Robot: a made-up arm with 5 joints.
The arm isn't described. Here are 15 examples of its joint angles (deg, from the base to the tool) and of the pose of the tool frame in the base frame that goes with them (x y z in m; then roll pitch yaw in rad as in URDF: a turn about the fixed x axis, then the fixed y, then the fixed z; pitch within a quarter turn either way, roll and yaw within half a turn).
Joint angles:
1: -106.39 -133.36 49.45 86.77 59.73
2: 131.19 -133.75 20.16 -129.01 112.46
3: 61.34 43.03 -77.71 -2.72 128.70
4: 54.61 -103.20 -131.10 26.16 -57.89
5: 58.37 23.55 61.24 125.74 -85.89
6: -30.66 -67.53 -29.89 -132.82 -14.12
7: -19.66 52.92 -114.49 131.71 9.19
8: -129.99 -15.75 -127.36 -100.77 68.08
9: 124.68 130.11 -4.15 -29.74 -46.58
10: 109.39 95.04 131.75 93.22 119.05
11: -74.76 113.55 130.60 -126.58 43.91
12: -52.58 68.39 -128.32 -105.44 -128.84
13: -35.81 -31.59 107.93 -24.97 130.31
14: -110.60 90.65 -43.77 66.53 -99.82
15: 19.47 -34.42 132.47 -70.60 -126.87
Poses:
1: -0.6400 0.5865 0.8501 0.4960 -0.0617 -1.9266
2: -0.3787 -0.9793 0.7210 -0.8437 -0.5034 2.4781
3: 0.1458 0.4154 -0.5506 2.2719 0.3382 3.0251
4: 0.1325 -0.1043 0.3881 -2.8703 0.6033 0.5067
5: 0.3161 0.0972 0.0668 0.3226 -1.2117 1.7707
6: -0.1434 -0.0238 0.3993 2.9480 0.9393 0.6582
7: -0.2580 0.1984 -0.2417 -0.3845 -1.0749 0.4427
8: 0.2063 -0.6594 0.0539 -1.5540 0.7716 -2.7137
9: -0.0615 -0.3445 -0.2114 -1.0888 -1.1534 -0.6505
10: 0.2677 -0.5258 -0.7839 -3.0728 0.4438 -2.6626
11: -0.2531 0.5804 -0.6368 3.1113 -0.3941 -1.8895
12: 0.1911 0.1046 -0.2006 -0.3323 0.4263 -1.4625
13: -0.5381 -0.1871 0.4319 -1.1967 -0.4318 2.7816
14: -0.2760 0.3800 -0.1095 0.0044 0.1609 1.5338
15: -0.1090 0.1560 0.0320 -2.3265 -0.0280 -2.6979
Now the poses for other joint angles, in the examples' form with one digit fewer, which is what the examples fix.
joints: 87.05 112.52 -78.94 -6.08 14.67
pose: -0.178 -0.556 -0.428 -2.180 -1.087 2.196
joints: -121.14 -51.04 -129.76 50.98 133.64
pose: -0.124 -0.553 0.665 0.911 -0.675 0.115
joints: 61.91 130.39 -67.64 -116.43 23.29
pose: 0.586 -0.835 -0.127 0.156 -1.270 1.966
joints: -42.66 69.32 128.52 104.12 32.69
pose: 0.189 0.292 -0.661 2.753 -0.736 0.127
